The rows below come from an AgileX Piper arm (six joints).
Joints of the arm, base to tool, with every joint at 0 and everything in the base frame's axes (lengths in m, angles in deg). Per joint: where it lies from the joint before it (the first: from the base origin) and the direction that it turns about. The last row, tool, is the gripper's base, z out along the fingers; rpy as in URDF.
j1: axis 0 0 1 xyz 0.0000 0.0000 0.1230
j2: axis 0 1 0 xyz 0.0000 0.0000 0.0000
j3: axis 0 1 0 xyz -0.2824 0.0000 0.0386
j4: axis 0.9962 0 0.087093 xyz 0.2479 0.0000 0.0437
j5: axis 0 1 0 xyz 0.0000 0.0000 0.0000
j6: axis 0.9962 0 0.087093 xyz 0.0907 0.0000 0.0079
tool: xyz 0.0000 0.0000 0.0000 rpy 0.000 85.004 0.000
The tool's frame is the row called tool.
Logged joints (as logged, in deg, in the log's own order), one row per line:
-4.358 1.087 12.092 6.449 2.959 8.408
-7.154 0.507 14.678 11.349 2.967 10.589
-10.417 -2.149 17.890 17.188 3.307 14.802
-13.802 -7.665 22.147 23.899 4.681 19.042
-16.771 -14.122 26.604 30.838 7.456 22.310
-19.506 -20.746 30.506 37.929 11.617 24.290
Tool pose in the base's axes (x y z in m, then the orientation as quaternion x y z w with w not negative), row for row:
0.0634 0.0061 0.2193 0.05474 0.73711 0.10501 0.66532
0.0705 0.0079 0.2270 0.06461 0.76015 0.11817 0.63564
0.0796 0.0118 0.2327 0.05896 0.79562 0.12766 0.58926
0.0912 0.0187 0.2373 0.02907 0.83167 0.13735 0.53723
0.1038 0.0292 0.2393 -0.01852 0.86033 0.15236 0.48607
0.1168 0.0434 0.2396 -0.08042 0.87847 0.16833 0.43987
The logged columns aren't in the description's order. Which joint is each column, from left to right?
Columns, left to right: j3, j6, j4, j2, j1, j5.
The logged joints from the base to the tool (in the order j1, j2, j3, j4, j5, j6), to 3 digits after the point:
2.959 6.449 -4.358 12.092 8.408 1.087
2.967 11.349 -7.154 14.678 10.589 0.507
3.307 17.188 -10.417 17.890 14.802 -2.149
4.681 23.899 -13.802 22.147 19.042 -7.665
7.456 30.838 -16.771 26.604 22.310 -14.122
11.617 37.929 -19.506 30.506 24.290 -20.746

